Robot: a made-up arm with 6 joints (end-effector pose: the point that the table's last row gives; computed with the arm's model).
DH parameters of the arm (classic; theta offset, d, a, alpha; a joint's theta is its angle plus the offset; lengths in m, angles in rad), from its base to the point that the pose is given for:
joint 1: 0 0.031 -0.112 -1.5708
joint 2: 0 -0.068 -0.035 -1.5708
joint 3: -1.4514 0 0.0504 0
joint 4: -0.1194 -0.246 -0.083 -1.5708
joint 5: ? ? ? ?
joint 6: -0.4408 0 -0.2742 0
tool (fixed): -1.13 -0.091 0 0
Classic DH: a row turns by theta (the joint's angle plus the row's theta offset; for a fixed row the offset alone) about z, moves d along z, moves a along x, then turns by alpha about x.
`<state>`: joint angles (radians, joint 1 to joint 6).
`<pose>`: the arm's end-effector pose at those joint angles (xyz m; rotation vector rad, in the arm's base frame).
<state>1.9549 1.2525 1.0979 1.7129 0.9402 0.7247</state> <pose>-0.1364 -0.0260 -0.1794 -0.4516 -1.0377 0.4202</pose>
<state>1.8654 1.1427 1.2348 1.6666 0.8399 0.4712</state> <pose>-0.1646 0.0304 -0.2365 -0.3452 -1.0626 -0.0484</pose>
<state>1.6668 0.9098 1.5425 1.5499 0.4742 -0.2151</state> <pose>-0.1213 0.2942 -0.3177 -0.1945 -1.0325 -1.2871</pose>
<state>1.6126 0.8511 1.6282 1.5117 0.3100 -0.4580</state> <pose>-0.0558 0.3768 -0.3167 -0.2074 -1.0015 -1.7051</pose>
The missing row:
joint 5: 0 -0.356 0.107 -1.5708
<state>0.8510 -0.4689 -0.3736 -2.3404 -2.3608 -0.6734</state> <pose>0.2667 0.0856 0.5686 -1.1989 2.4036 -0.8669</pose>
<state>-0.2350 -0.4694 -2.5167 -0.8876 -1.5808 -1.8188</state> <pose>0.3315 0.1398 0.1963 1.0352 -1.2689 1.4205</pose>
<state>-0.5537 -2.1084 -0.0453 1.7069 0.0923 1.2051</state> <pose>-0.0384 0.2151 -0.1995 -0.1150 -2.2570 -0.5644</pose>
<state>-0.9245 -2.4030 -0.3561 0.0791 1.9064 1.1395</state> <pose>-0.0638 0.0302 -0.2558 -0.8626 -1.2122 2.2351</pose>
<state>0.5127 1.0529 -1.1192 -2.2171 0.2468 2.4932</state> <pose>0.1827 -0.1059 0.0804 -0.6584 0.7845 0.1807</pose>
